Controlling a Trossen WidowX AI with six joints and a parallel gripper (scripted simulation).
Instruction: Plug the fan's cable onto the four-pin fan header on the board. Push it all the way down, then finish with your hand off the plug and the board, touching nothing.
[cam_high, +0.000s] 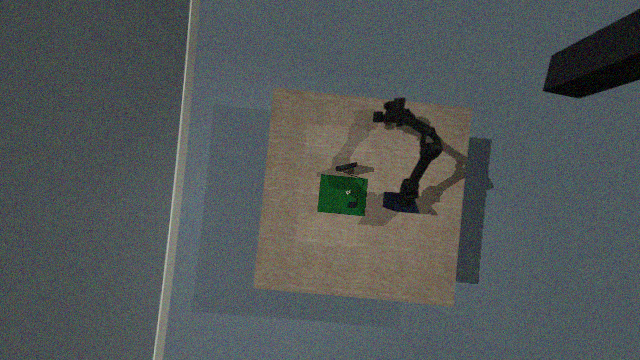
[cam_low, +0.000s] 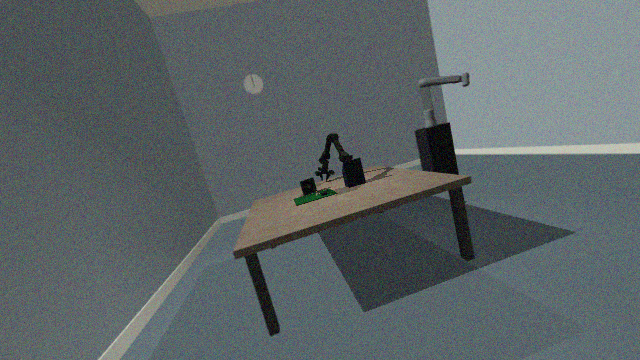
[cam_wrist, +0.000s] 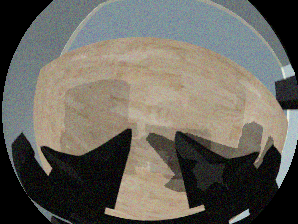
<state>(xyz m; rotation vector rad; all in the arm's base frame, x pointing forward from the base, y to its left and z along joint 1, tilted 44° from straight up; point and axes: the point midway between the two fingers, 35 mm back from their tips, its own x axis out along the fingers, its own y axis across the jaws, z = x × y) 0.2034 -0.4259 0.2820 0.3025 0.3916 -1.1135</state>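
The dark plug lies 60 mm ahead of my gripper tip and 600 mm to the left of it. From my gripper tip the other things lie so: green board 130 mm ahead, 550 mm to the left, 20 mm below; then dark fan 150 mm ahead, 380 mm to the left, 50 mm above; then white fan header 100 mm ahead, 530 mm to the left, 10 mm below.
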